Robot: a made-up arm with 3 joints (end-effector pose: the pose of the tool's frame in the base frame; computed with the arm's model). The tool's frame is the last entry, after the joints. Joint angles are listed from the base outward.
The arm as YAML. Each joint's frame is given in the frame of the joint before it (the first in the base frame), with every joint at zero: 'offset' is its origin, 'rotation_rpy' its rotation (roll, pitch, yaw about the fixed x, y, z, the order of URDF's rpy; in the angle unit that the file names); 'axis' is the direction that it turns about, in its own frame. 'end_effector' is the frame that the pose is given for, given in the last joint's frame.
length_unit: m
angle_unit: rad
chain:
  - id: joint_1
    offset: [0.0, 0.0, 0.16]
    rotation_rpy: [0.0, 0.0, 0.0]
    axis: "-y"
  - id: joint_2
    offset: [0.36, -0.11, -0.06]
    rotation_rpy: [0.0, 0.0, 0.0]
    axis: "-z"
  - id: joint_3
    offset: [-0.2, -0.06, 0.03]
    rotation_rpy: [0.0, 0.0, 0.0]
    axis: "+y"
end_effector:
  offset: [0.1, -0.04, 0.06]
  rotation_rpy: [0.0, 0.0, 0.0]
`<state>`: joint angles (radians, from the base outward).
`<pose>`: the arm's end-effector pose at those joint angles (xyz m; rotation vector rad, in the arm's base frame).
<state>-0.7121 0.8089 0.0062</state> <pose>0.1849 -0.1069 0.0392 -0.2854 0.6780 -0.7748</pose>
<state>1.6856 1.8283 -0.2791</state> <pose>-0.0885 0.0319 0.4457 1.3339 -1.3224 -1.5733</pose>
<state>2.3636 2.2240 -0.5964</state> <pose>-0.3184 0.0707 0.3673 2.1234 -1.3512 -1.7426</pose>
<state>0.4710 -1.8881 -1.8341</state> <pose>0.4613 -0.3486 0.4521 1.3978 -1.4682 1.7231</pose>
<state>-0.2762 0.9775 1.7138</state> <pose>0.1458 -0.0375 -0.0243 0.7540 1.8061 -0.8618</pose>
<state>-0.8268 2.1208 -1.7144</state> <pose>0.3274 0.1756 -0.1065 -2.0691 -0.5207 -0.6405</pose>
